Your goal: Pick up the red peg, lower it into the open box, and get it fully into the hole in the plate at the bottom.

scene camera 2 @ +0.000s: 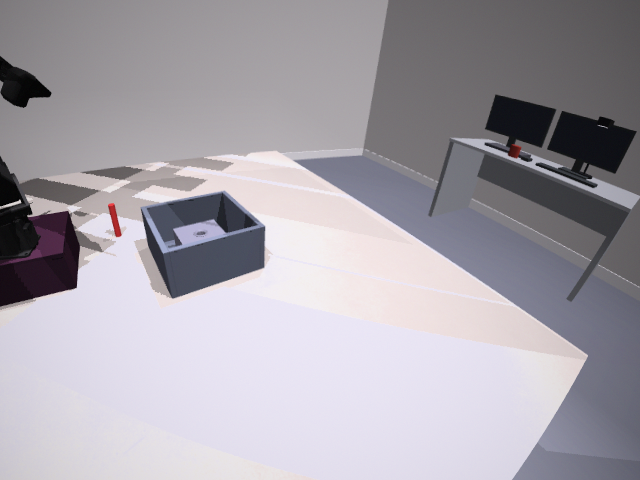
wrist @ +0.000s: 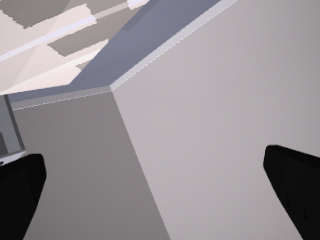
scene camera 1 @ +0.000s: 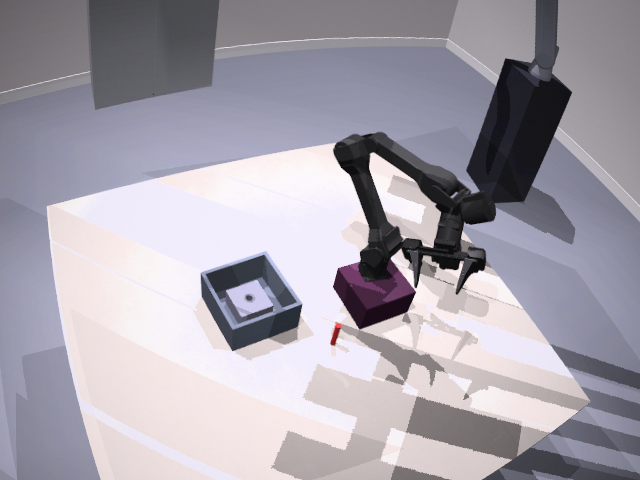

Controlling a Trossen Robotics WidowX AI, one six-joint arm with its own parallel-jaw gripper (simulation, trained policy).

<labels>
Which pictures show the grey box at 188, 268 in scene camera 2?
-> Scene camera 2 and scene camera 1 only.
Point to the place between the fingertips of the gripper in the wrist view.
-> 157, 161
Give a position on a pale plate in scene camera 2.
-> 187, 234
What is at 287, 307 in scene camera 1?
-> A grey box.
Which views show the pale plate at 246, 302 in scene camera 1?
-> Scene camera 2 and scene camera 1 only.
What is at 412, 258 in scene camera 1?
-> The gripper.
</labels>
